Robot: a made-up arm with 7 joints. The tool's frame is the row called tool.
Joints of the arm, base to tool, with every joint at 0 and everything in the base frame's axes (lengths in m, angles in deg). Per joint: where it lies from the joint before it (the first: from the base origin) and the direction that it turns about. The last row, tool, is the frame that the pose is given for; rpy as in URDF.
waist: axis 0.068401 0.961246 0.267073 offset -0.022 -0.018 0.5
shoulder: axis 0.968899 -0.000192 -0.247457 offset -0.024 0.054 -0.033
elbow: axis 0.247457 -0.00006 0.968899 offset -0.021 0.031 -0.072
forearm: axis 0.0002 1 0.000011 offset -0.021 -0.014 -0.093
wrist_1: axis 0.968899 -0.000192 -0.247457 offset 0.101 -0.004 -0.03
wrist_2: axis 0.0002 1 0.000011 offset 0.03 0.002 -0.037
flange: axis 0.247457 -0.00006 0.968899 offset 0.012 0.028 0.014
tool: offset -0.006 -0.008 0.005 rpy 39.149 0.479 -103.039
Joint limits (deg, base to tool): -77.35..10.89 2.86..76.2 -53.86..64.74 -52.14..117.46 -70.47..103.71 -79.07..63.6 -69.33..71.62
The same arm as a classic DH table. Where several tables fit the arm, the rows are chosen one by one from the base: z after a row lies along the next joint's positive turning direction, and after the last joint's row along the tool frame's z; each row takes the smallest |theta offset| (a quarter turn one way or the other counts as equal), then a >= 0, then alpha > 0; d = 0 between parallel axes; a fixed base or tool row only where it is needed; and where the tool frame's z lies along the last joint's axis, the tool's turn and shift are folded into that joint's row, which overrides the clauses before.
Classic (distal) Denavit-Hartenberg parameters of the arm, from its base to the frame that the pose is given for. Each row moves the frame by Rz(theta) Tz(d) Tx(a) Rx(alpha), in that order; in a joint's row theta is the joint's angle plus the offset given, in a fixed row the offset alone. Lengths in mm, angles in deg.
base (fixed): theta_offset -4.07; d 505.4; a -20.7; alpha -74.51
waist: theta_offset -75.12; d 21.2; a -51.3; alpha -90
shoulder: theta_offset 74; d -17.6; a -31; alpha 90
elbow: theta_offset 90; d -170.3; a 2.7; alpha -90
forearm: theta_offset 90; d -18; a 4.1; alpha 90
wrist_1: theta_offset 0; d 143.5; a 28.4; alpha -90
wrist_2: theta_offset -90; d 30; a 8.2; alpha 90
flange: theta_offset 80.22; d 15.7; a -9.1; alpha -53.22
tool (fixed): theta_offset 175.43; d 7; a 0; alpha 0
Joint limits (deg, base to tool): -77.35..10.89 2.86..76.2 -53.86..64.74 -52.14..117.46 -70.47..103.71 -79.07..63.6 -69.33..71.62

